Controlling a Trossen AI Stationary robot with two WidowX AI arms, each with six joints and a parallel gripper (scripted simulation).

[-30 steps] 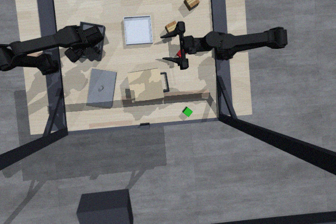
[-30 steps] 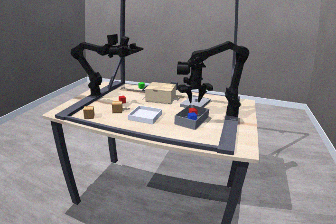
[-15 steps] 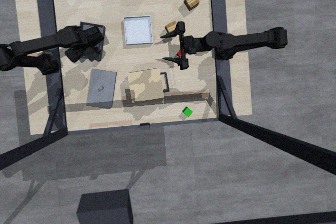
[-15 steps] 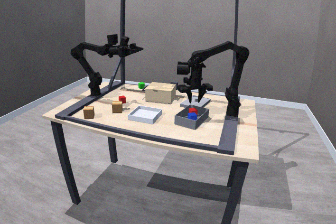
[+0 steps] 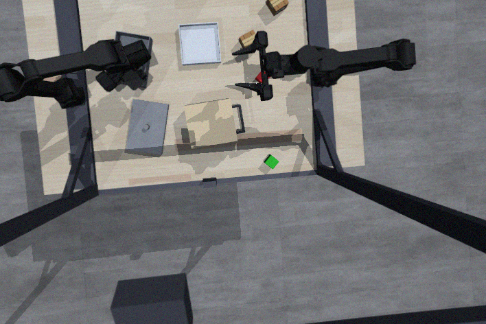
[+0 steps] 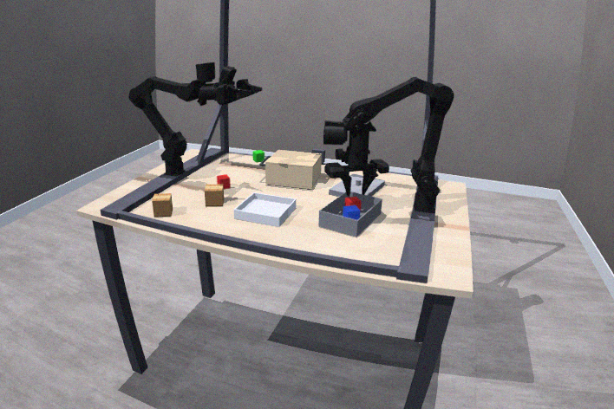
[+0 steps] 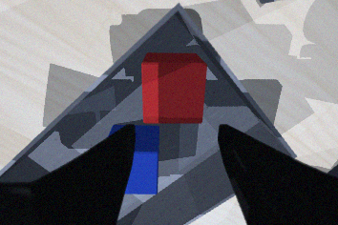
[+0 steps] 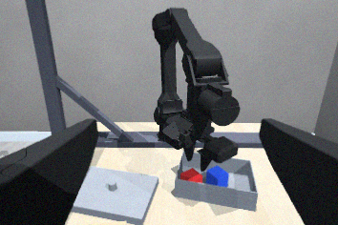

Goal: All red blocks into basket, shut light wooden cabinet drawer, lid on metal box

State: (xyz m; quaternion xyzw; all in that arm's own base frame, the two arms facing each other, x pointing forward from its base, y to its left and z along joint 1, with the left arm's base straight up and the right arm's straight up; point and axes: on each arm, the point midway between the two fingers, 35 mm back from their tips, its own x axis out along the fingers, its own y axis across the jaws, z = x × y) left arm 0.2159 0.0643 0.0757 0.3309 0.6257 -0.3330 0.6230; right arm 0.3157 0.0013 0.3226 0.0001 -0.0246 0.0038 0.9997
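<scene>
My left hand is 5 cm short of the metal box and 7 cm above it. The rest, counted from my left hand: white basket (9 cm ahead, 25 cm to the right, 8 cm below); light wooden cabinet (21 cm behind, 28 cm to the right, 5 cm below); grey metal lid (20 cm behind, 3 cm to the right, 8 cm below).
</scene>
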